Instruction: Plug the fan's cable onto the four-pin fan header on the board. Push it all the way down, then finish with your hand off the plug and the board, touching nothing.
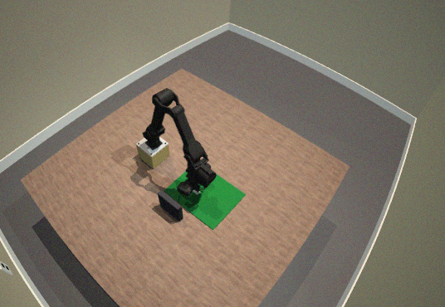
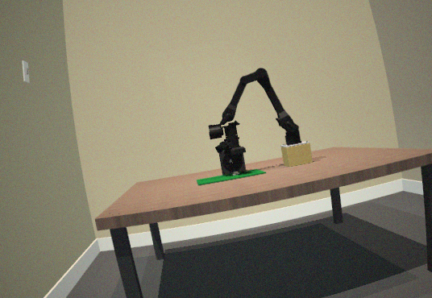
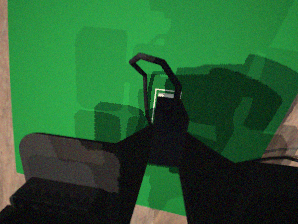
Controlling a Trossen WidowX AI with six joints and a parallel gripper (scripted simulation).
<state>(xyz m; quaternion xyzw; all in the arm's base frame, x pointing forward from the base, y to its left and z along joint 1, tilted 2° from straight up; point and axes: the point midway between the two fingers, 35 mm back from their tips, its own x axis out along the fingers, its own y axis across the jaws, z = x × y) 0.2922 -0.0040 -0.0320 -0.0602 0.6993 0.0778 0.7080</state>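
Right now the white four-pin header is 10 mm ahead of my gripper tip and 30 mm below it. Also, from my gripper tip: green board: 40 mm ahead, 30 mm to the left, 40 mm below; dark plug: 10 mm ahead, 10 mm above; black fan: 10 mm ahead, 150 mm to the right, 30 mm above.
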